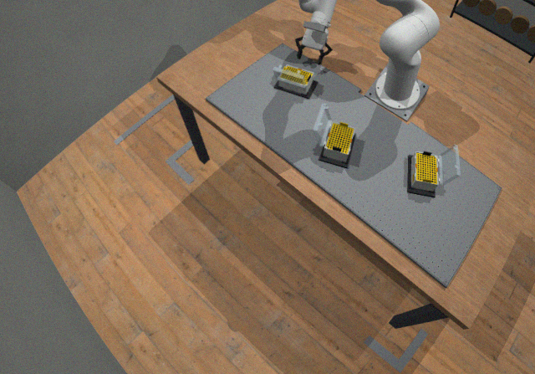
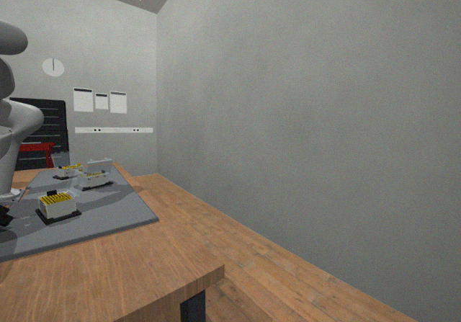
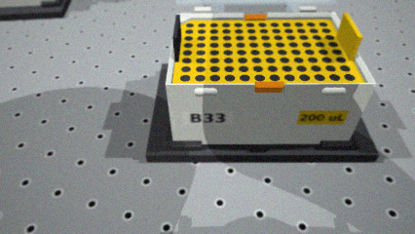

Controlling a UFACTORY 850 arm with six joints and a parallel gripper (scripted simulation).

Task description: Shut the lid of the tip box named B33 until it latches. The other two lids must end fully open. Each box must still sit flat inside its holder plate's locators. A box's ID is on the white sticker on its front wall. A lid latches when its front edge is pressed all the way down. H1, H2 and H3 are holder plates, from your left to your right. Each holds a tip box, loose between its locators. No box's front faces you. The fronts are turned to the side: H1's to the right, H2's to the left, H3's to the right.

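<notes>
Right now my hand is 180 mm short of the tip box lid, 90 mm to the right of it and 70 mm below it.
</notes>
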